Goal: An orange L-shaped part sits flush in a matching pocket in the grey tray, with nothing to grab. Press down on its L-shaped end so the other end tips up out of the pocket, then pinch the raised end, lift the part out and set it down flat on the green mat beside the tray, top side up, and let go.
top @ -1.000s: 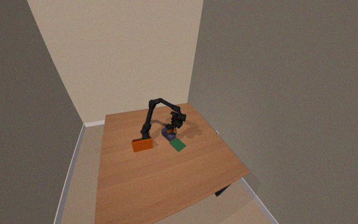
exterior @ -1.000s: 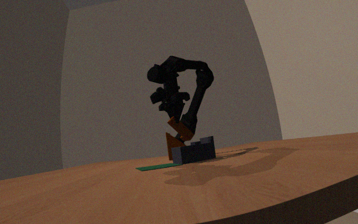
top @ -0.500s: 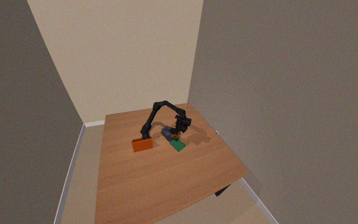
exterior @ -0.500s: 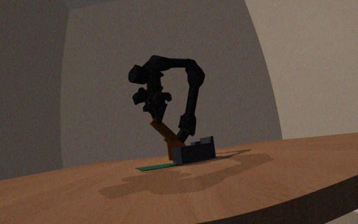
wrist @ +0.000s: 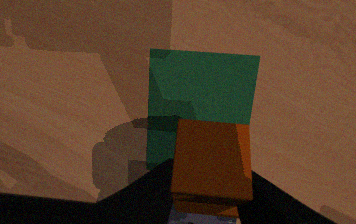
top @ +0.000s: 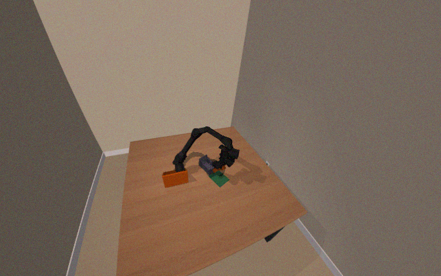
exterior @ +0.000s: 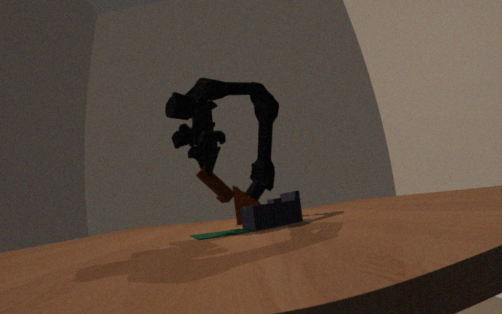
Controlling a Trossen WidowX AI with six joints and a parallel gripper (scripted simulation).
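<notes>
Right now my gripper tip is 20 mm to the right of the green mat and 170 mm above it. Also, from my gripper tip: orange L-shaped part: 20 mm behind, 20 mm to the left, 30 mm below.
</notes>
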